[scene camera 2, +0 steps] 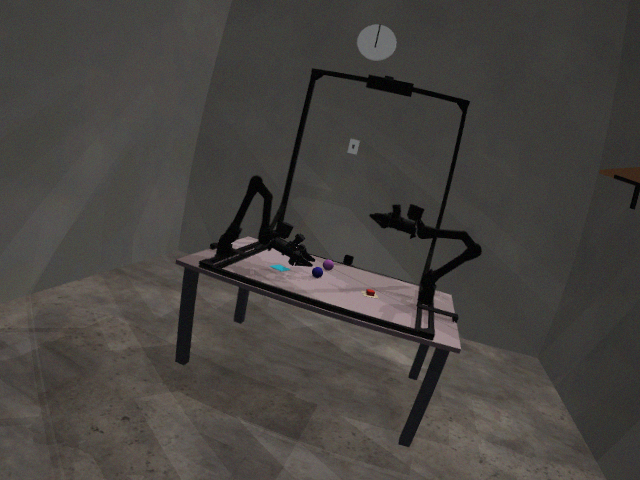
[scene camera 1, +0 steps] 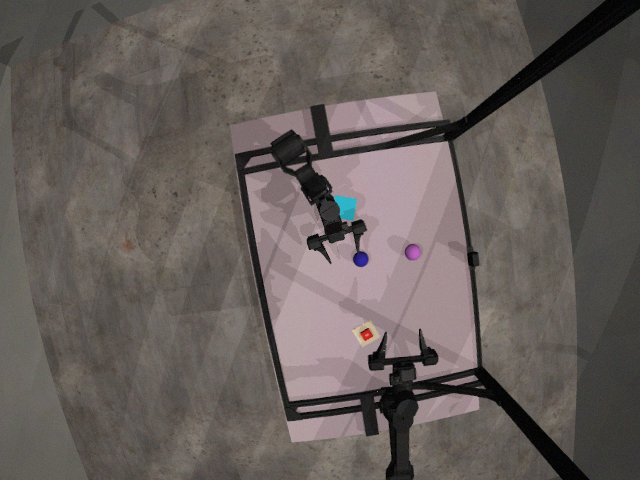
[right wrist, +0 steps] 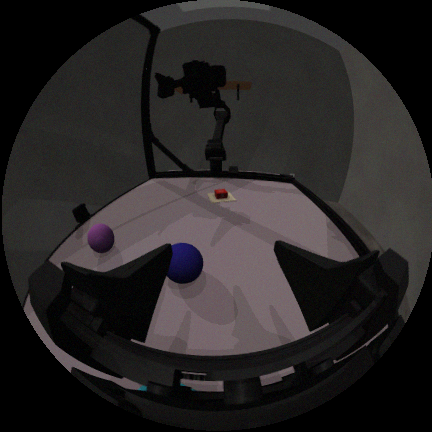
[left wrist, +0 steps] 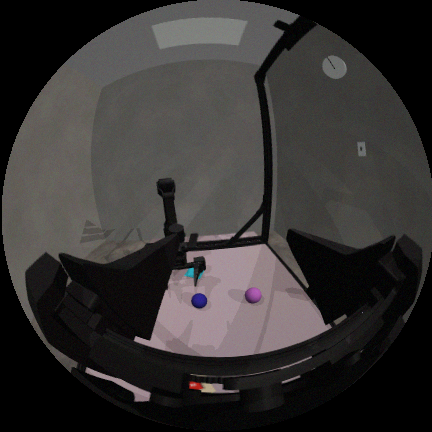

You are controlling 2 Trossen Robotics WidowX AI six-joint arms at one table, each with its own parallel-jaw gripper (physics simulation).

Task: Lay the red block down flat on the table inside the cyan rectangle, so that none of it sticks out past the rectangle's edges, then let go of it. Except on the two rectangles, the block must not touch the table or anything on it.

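Frame: origin at the left arm's base, x right, y ahead, z up, level; centimetres.
Seen in the pictures: left gripper, fingertip midpoint: (scene camera 2: 372,214) (scene camera 1: 403,330) (right wrist: 172,66) (left wrist: 234,236); right gripper, fingertip midpoint: (scene camera 2: 313,263) (scene camera 1: 344,259) (right wrist: 223,247) (left wrist: 180,287); left arm's base, link origin: (scene camera 2: 424,302) (scene camera 1: 389,396) (right wrist: 215,171); right arm's base, link origin: (scene camera 2: 223,255).
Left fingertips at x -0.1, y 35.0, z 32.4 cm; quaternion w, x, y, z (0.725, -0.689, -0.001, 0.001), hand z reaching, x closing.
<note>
Offsets run from my left fingertips to a thing's top centre. "pt": to the spot under its first point.
The red block @(dy -10.1, dx -7.9, dz -32.4 cm) (scene camera 1: 366,334) (scene camera 2: 370,292) (left wrist: 195,385) (right wrist: 221,193) lies on the cream rectangle @(pt dy -7.6, dx -6.1, dz -34.2 cm) (scene camera 1: 371,326) (right wrist: 229,198). The cyan rectangle @(pt dy +34.2, dx -12.1, dz -34.2 cm) (scene camera 1: 348,205) (scene camera 2: 279,268) lies on the table, partly hidden by the right arm in scene camera 1. My right gripper (scene camera 1: 344,257) (scene camera 2: 312,262) (right wrist: 223,247) is open and empty, low over the table between the two rectangles, one fingertip close to the blue ball; I cannot tell whether they touch. My left gripper (scene camera 1: 403,331) (scene camera 2: 371,215) (left wrist: 234,236) is open and empty, high above the table, right of the block in scene camera 1.
The blue ball @(dy +16.3, dx -9.0, dz -29.2 cm) (scene camera 1: 360,259) (scene camera 2: 317,272) (left wrist: 199,300) (right wrist: 186,263) lies between the rectangles. A purple ball @(dy +17.6, dx +8.5, dz -28.8 cm) (scene camera 1: 413,252) (scene camera 2: 328,264) (left wrist: 253,295) (right wrist: 101,238) lies farther right in scene camera 1. A black frame (scene camera 1: 262,294) borders the table, with tall posts.
</note>
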